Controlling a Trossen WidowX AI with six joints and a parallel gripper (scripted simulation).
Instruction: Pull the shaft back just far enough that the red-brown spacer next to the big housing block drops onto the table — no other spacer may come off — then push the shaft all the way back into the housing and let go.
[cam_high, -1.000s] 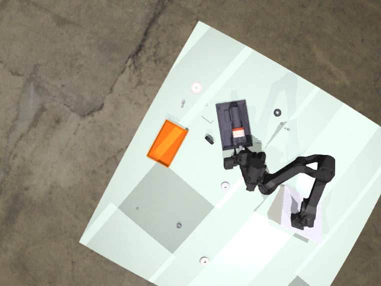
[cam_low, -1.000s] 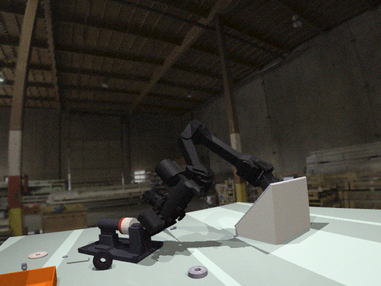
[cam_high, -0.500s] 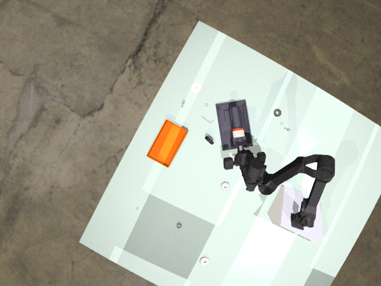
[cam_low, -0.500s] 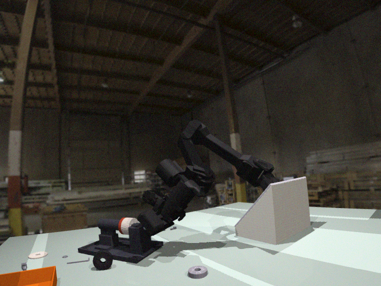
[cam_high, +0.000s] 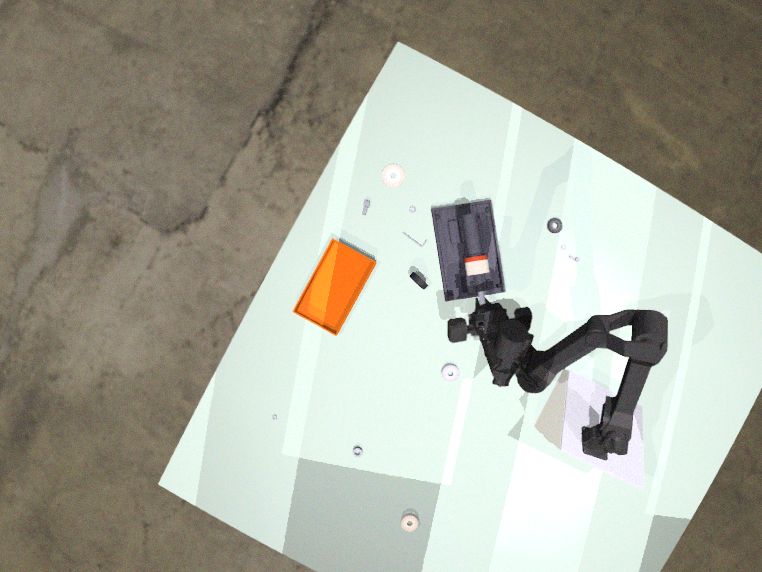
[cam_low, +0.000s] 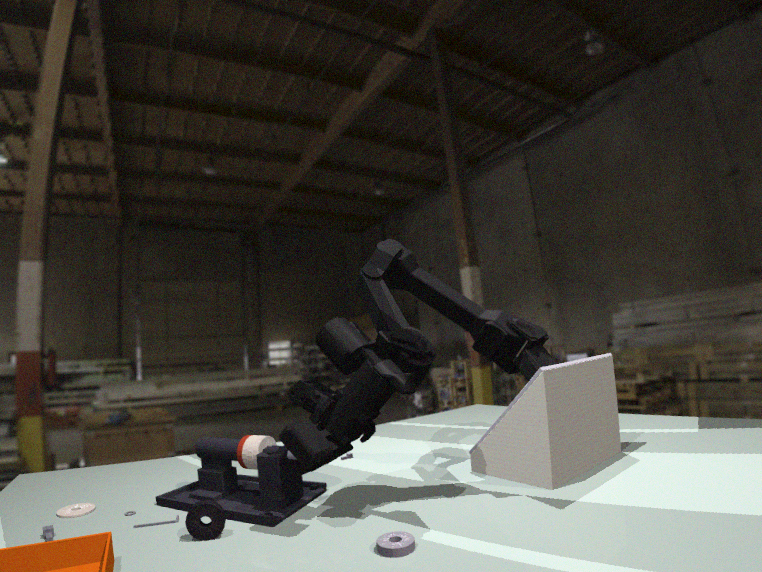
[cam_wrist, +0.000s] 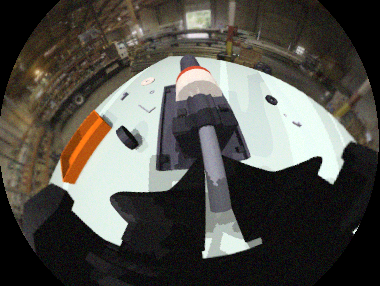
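My gripper tip is 20 mm short of the grey shaft, 40 mm to the left of it and 20 mm below it. Also, from my gripper tip: cream spacer: 30 mm ahead, 50 mm to the right, 20 mm above; black ring: 150 mm ahead, 10 mm to the left, 30 mm below; red-brown spacer: 50 mm ahead, 80 mm to the right, 20 mm above.
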